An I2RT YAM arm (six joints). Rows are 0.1 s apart.
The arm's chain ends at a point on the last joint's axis. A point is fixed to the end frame.
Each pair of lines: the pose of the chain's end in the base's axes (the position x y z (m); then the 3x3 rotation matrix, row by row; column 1 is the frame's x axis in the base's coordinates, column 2 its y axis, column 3 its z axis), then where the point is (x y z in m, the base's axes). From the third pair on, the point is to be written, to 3 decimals.
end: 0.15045 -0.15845 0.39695; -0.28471 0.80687 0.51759; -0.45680 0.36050 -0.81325; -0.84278 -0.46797 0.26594
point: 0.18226 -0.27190 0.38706
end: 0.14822 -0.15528 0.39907; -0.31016 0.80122 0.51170; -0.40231 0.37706 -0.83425; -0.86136 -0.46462 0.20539
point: 0.17817 -0.26835 0.38177
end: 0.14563 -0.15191 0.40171; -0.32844 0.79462 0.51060; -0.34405 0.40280 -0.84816; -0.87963 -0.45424 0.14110
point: 0.175 -0.264 0.377
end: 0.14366 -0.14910 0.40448; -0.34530 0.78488 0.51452; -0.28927 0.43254 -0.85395; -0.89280 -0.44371 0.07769
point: 0.172 -0.259 0.372
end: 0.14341 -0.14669 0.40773; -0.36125 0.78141 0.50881; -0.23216 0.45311 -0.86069; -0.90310 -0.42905 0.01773
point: 0.171 -0.255 0.368
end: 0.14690 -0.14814 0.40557; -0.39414 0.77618 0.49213; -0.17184 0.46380 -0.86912; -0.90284 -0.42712 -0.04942
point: 0.171 -0.254 0.359
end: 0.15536 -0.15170 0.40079; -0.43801 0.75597 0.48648; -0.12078 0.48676 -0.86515; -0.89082 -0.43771 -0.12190
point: 0.177 -0.255 0.347
